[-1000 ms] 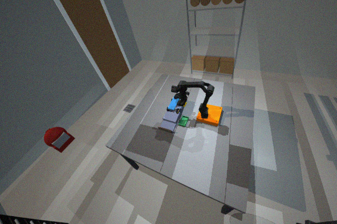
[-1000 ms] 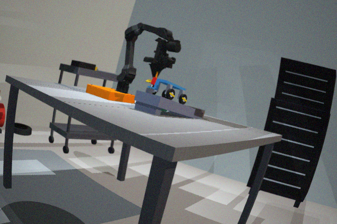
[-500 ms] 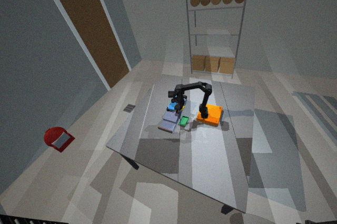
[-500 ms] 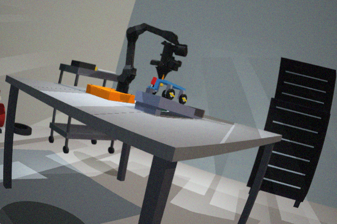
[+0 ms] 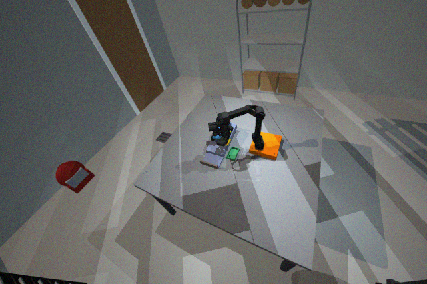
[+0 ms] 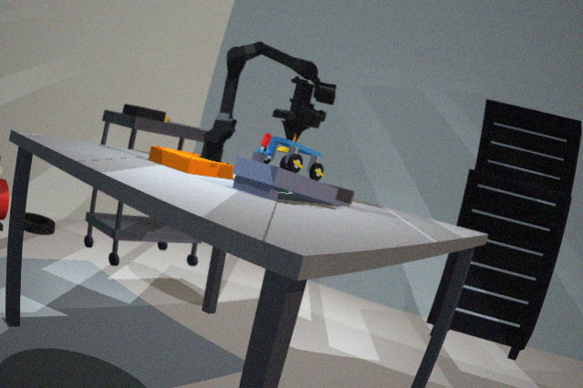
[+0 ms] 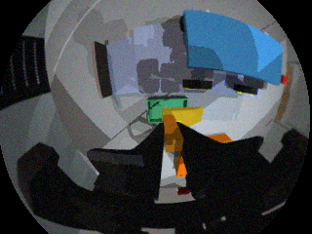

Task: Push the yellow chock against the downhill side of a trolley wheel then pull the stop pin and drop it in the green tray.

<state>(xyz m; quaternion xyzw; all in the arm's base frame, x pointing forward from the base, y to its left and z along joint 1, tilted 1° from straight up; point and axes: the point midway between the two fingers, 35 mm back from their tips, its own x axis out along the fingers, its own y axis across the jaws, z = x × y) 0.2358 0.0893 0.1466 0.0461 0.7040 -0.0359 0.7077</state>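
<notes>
My gripper tip is 5 cm short of the red-headed stop pin, 24 cm to the left of it and 2 cm above it. From my gripper tip the other things lie so: yellow chock (2 cm to the right, 1 cm below); then green tray (3 cm behind, 1 cm to the right, 16 cm below); then blue trolley (9 cm ahead, 13 cm to the right, 4 cm below).
</notes>
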